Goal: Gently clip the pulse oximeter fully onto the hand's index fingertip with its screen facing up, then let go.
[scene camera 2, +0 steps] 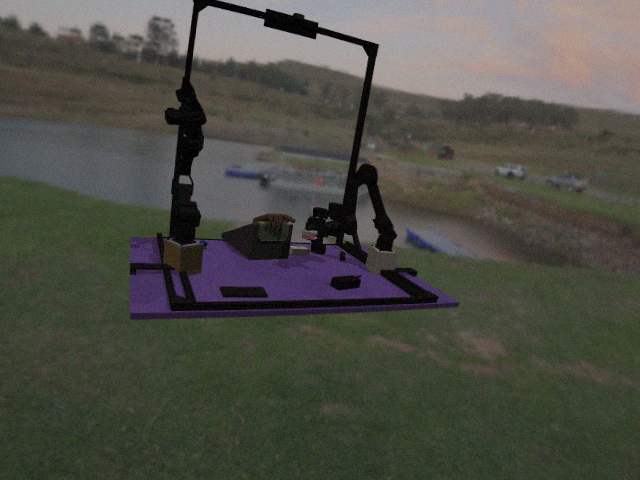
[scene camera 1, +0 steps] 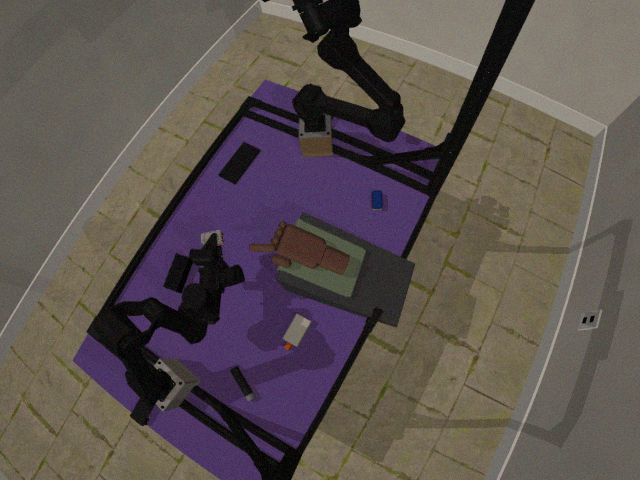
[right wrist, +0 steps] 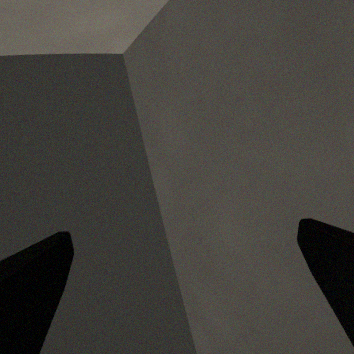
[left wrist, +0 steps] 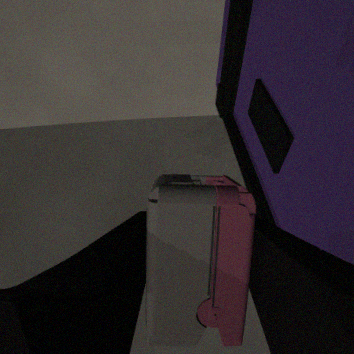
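Seen in the pictures: left gripper, fingertip midpoint: [scene camera 2: 306,234] [scene camera 1: 216,236] [left wrist: 194,223]; right gripper, fingertip midpoint: [scene camera 2: 188,84] [right wrist: 186,236]; left arm's base at its link origin: [scene camera 2: 383,249] [scene camera 1: 160,384]; right arm's base at its link origin: [scene camera 2: 184,241] [scene camera 1: 314,123].
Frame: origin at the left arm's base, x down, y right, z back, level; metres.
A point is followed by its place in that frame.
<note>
The white and pink pulse oximeter [scene camera 1: 212,237] [scene camera 2: 309,235] @[x -0.066, y -0.125, z -0.398 m] [left wrist: 200,260] @[x -0.066, y -0.094, z -0.387 m] is held between the fingers of my left gripper [scene camera 1: 212,240] @[x -0.064, y -0.107, z -0.404 m] [left wrist: 194,223] @[x -0.064, y -0.107, z -0.404 m], which is shut on it above the mat. The brown hand [scene camera 1: 302,246] @[x -0.084, y 0.101, z -0.509 m] [scene camera 2: 275,219] @[x -0.083, y 0.023, z -0.506 m] rests on a green pad on a dark wedge, and its index finger [scene camera 1: 261,248] points left in scene camera 1. The oximeter is apart from the fingertip, to its left in that view. My right gripper [right wrist: 186,236] @[x -0.542, y -0.201, z -0.902 m] is open and empty, raised high over the far end of the table; its fingertips lie outside scene camera 1.
A dark wedge [scene camera 1: 385,281] @[x 0.053, y 0.307, z -0.585 m] [scene camera 2: 248,242] @[x 0.035, y 0.062, z -0.598 m] carries the hand. On the purple mat [scene camera 1: 320,180] @[x 0.105, y -0.042, z -0.755 m] lie a blue object [scene camera 1: 377,199] @[x 0.072, y 0.150, z -0.787 m], a white box with an orange end [scene camera 1: 297,330] @[x 0.077, y 0.188, z -0.339 m], a dark cylinder [scene camera 1: 241,382] @[x 0.080, y 0.152, z -0.130 m], a black slab [scene camera 1: 239,162] @[x 0.097, y -0.310, z -0.655 m] [scene camera 2: 244,291] @[x 0.097, y -0.317, z -0.655 m] and a black block [scene camera 1: 177,272] @[x 0.071, y -0.207, z -0.251 m] [scene camera 2: 345,282] @[x 0.075, y -0.244, z -0.265 m].
</note>
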